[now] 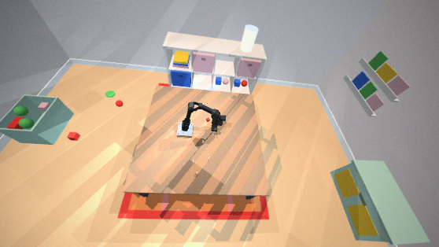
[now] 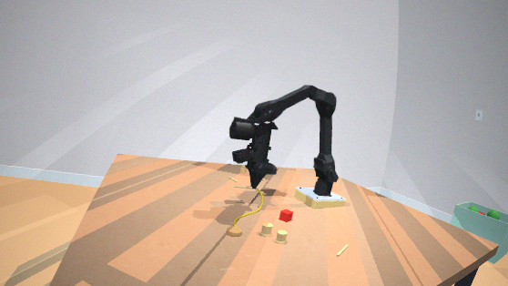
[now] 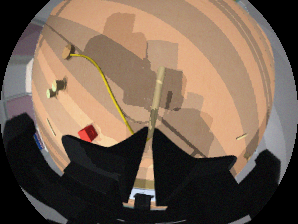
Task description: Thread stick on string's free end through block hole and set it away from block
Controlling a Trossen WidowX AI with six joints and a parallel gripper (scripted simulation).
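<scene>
Now: the block 9 cm behind my gripper tip, 12 cm to the left of it and 5 cm below it. Also, from my gripper tip: round wooden button: 9 cm ahead, 24 cm to the left, 6 cm below.
</scene>
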